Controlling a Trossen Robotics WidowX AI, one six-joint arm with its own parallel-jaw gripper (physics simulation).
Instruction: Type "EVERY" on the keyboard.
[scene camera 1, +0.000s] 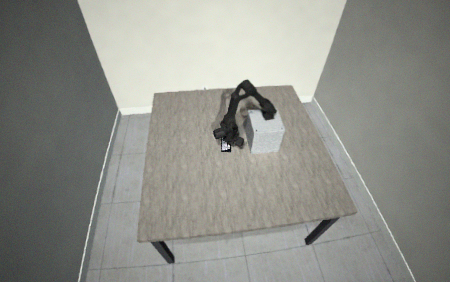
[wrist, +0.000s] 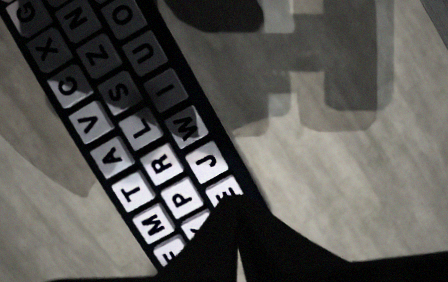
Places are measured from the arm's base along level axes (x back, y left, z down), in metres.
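Pixels of known places: gripper, between the fingertips: (scene camera 1: 229, 144) (wrist: 234, 205); arm's base, origin of its link: (scene camera 1: 268, 116).
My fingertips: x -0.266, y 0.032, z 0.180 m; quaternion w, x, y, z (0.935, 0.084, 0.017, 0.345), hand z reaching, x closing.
Observation:
For each thing: its middle in the pictures, then the offset to it from my fingertips. Level surfaces: height alone.
- keyboard, middle of its body: (wrist: 118, 84) (scene camera 1: 226, 140) dz +0.035, dx -0.007, dy -0.073 m
- E key, middle of its body: (wrist: 226, 195) dz +0.029, dx -0.006, dy +0.003 m
- J key, middle of its body: (wrist: 207, 161) dz +0.029, dx -0.001, dy -0.016 m
- V key, middle of its body: (wrist: 91, 122) dz +0.029, dx -0.029, dy -0.068 m
- R key, middle of its body: (wrist: 162, 163) dz +0.029, dx -0.018, dy -0.030 m
- wooden table, height of its surface: dz +0.043 m
The keyboard (scene camera 1: 226, 147) (wrist: 218, 129) is a narrow black board with pale letter keys, lying slantwise in the wrist view. My gripper (wrist: 234, 205) is shut and empty, its dark fingertips together over the lower part of the keyboard. The tips cover part of an E key (wrist: 224, 188) beside the J key (wrist: 207, 161); whether they touch it I cannot tell. The V key (wrist: 90, 125) and the R key (wrist: 161, 164) show up and left of the tips. The Y key does not show in the wrist view. Keys below the tips are partly hidden by the fingers.
The arm (scene camera 1: 232, 111) reaches from a pale grey block (scene camera 1: 266, 140) on the wooden table (scene camera 1: 240, 195). The block stands right of the keyboard in the scene view. Arm shadows darken the upper keys and the table in the wrist view. A pale wall (scene camera 1: 215, 45) rises behind the table.

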